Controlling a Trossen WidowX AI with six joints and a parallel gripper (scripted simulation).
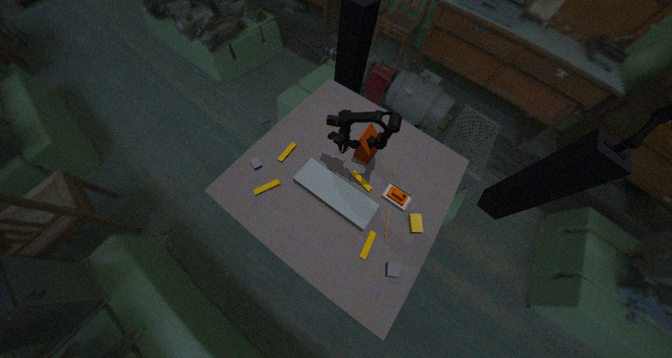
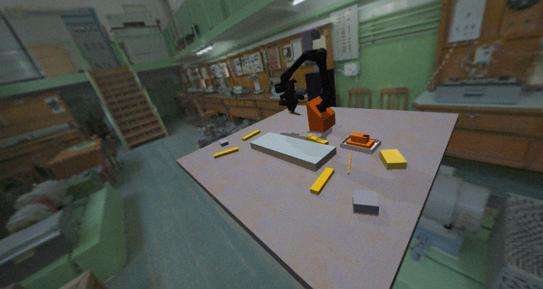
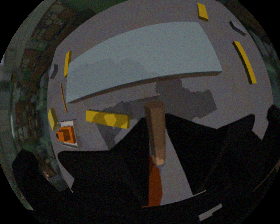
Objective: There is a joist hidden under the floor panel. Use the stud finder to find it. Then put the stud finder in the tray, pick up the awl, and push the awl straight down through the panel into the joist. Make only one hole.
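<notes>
Now: the awl 50 mm behind my gripper tip and 20 mm below it. From my gripper tip the other things lie so: stud finder: 420 mm to the left, 120 mm below, 90 mm behind; then thin orange stick: 460 mm to the left, 160 mm below, 90 mm ahead; then tray: 410 mm to the left, 150 mm below, 90 mm behind.
</notes>
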